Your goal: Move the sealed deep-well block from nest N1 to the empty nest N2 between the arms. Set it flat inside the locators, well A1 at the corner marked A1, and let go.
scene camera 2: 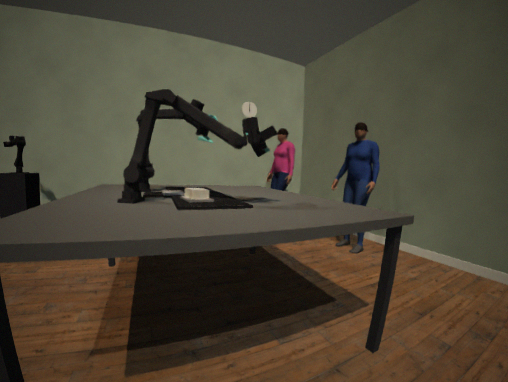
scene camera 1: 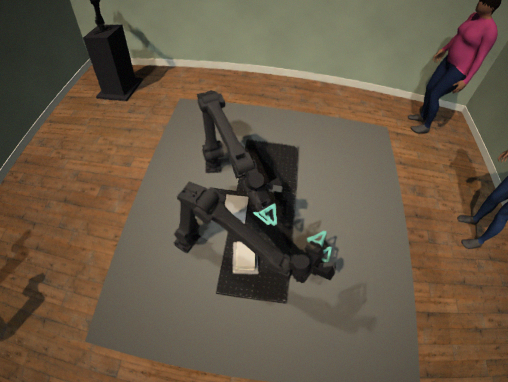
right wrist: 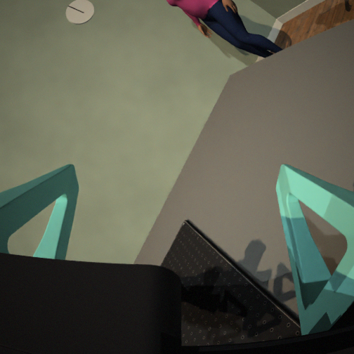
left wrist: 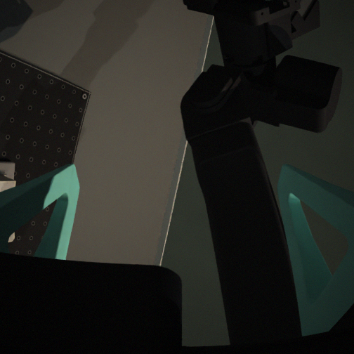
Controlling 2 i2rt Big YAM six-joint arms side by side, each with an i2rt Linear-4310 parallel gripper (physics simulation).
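Seen in the pictures: left gripper, fingertip midpoint: (scene camera 1: 272, 224); right gripper, fingertip midpoint: (scene camera 1: 327, 239); left arm's base at its link origin: (scene camera 2: 143, 190) (scene camera 1: 213, 164); right arm's base at its link origin: (scene camera 2: 131, 201) (scene camera 1: 187, 240).
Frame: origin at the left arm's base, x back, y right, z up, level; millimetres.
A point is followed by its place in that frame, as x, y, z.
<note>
A cream block (scene camera 1: 245, 256) @(-158, 608, 66) (scene camera 2: 197, 193) @(-141, 657, 51) sits low and flat on a pale nest at the near part of the black board. A second pale, flat nest (scene camera 1: 236, 202) @(-129, 283, 25) (scene camera 2: 172, 192) @(-109, 356, 25) lies farther back between the arm bases, partly hidden by an arm; no block shows on it. The A1 marking cannot be read. My left gripper (scene camera 1: 266, 215) (left wrist: 177, 175) is open and empty, high above the board. My right gripper (scene camera 1: 323, 245) @(-478, 658, 316) (right wrist: 177, 175) is open and empty, high up beyond the board's right side. Both are well away from the block.
The black perforated board (scene camera 1: 252, 294) @(-182, 778, 13) (left wrist: 37, 115) (right wrist: 200, 255) lies on the grey table (scene camera 1: 165, 320) @(218, 892, 0) (scene camera 2: 150, 222) @(122, 936, 0). My right arm (scene camera 1: 250, 239) @(-165, 684, 407) passes over the board between the nests, and also shows in the left wrist view (left wrist: 240, 210). People stand beyond the table.
</note>
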